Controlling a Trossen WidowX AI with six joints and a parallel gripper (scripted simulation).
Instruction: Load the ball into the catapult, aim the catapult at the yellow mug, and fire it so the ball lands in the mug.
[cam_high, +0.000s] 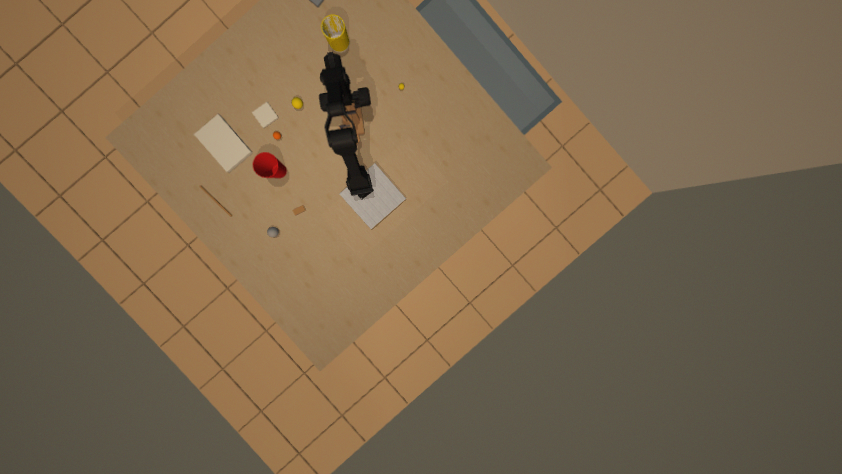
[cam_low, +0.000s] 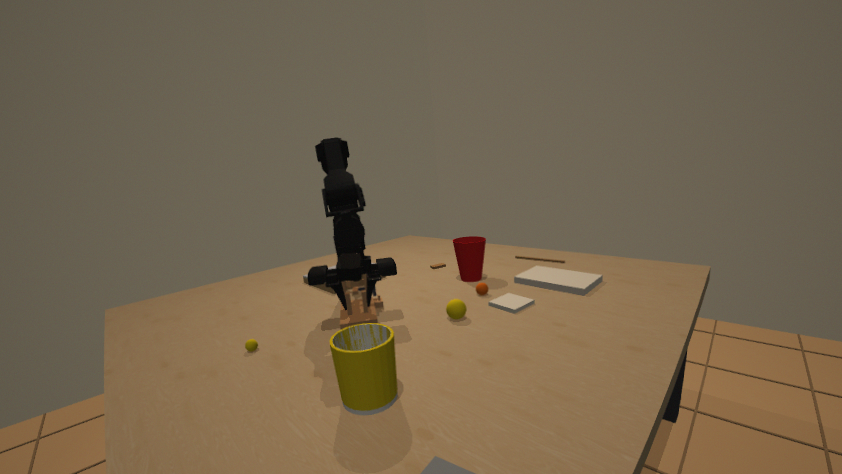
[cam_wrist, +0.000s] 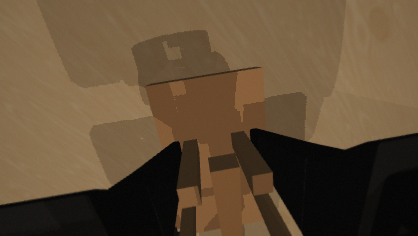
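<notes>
Right now my gripper tip is 310 mm to the right of the orange ball, 100 mm short of it and 20 mm above it. Also, from my gripper tip: wooden catapult (60 mm behind, 50 mm to the left, 20 mm above); larger yellow ball (160 mm to the left, 150 mm ahead, 10 mm below); small yellow ball (220 mm to the right, 50 mm behind, 20 mm below).
</notes>
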